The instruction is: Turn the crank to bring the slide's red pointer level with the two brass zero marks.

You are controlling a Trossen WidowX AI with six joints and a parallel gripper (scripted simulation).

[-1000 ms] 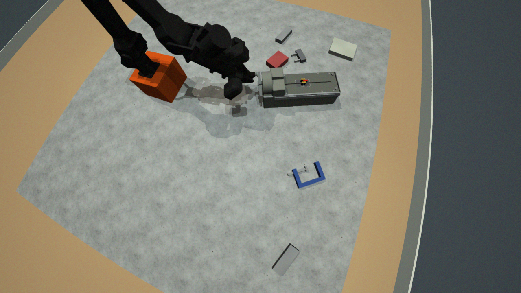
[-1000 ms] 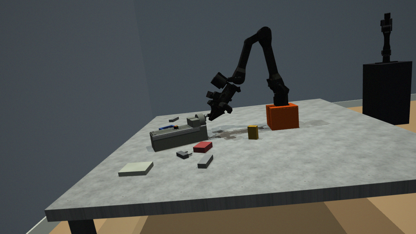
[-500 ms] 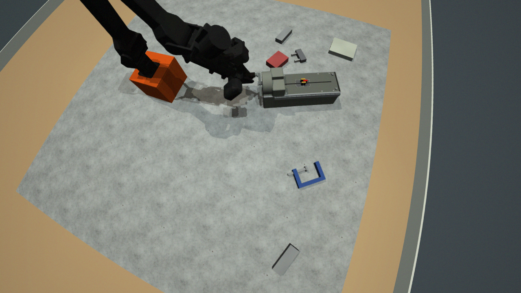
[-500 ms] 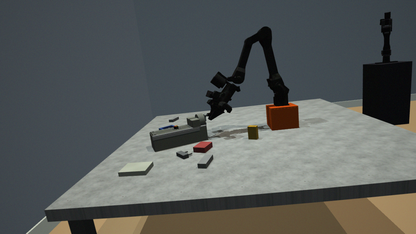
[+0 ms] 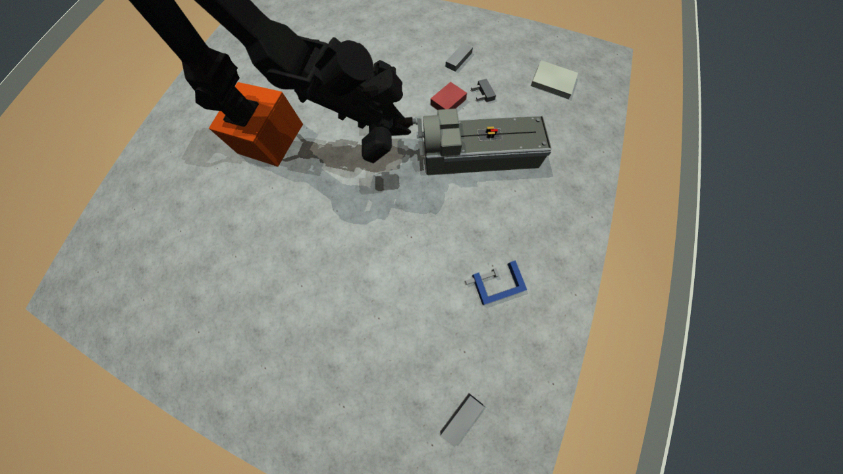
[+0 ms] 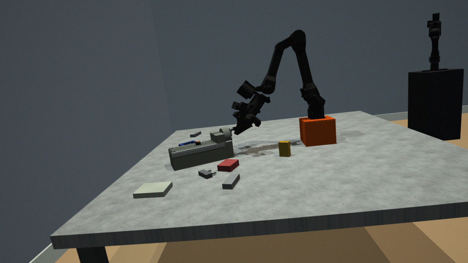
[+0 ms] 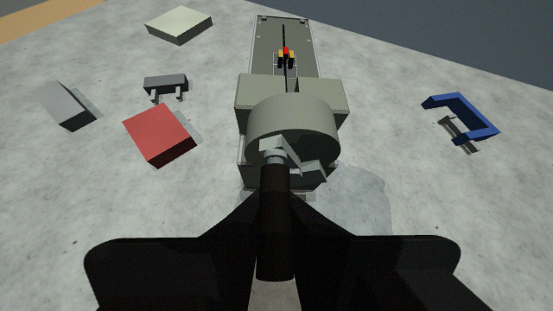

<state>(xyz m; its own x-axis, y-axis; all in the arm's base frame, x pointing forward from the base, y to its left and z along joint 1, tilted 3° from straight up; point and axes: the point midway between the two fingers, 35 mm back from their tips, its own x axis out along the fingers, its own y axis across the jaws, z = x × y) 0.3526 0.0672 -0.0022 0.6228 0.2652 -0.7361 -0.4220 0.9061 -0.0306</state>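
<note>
My gripper tip is 30 mm below the black crank handle, 10 mm to the left of it and 10 mm past it. Also, from my gripper tip: red pointer 160 mm ahead, 60 mm to the left, 10 mm below; then yellow block 200 mm behind, 90 mm to the left, 60 mm below; then red block 180 mm to the left, 80 mm below, 30 mm ahead.
</note>
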